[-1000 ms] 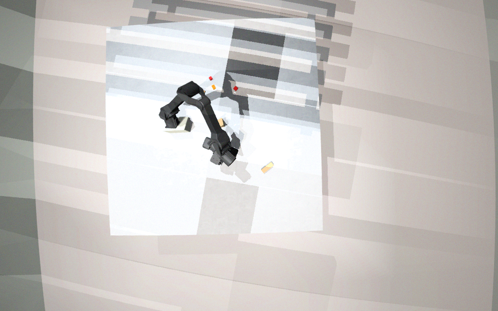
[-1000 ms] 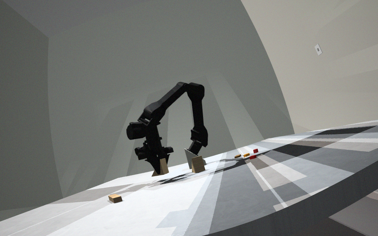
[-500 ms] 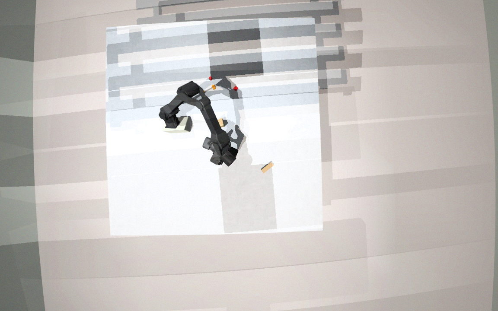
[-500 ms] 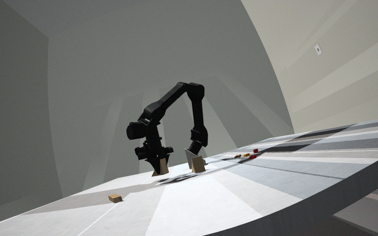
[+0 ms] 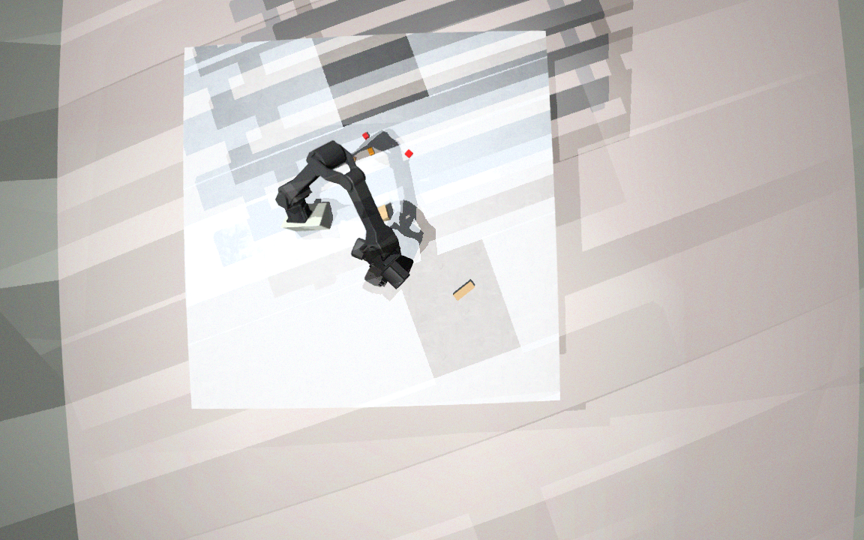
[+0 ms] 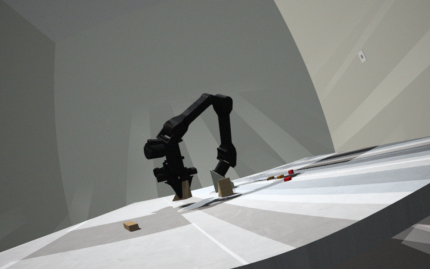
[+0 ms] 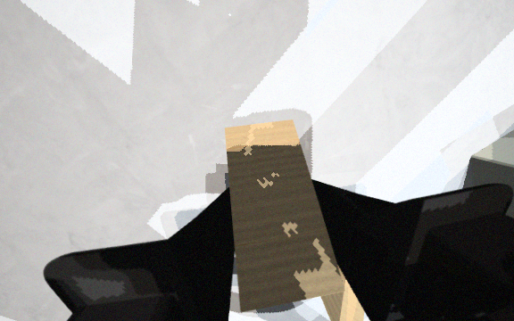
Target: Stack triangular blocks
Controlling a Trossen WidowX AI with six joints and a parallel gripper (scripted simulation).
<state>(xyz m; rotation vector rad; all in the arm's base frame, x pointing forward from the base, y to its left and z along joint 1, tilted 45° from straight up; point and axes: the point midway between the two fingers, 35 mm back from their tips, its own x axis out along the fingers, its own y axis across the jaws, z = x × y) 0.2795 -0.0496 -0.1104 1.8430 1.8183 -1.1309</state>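
My gripper tip is 10 mm below the tan wooden triangular block. Round my gripper tip: orange piece (360 mm to the left, 80 mm behind, 30 mm below); low tan block (270 mm ahead, 90 mm to the right, 20 mm below).
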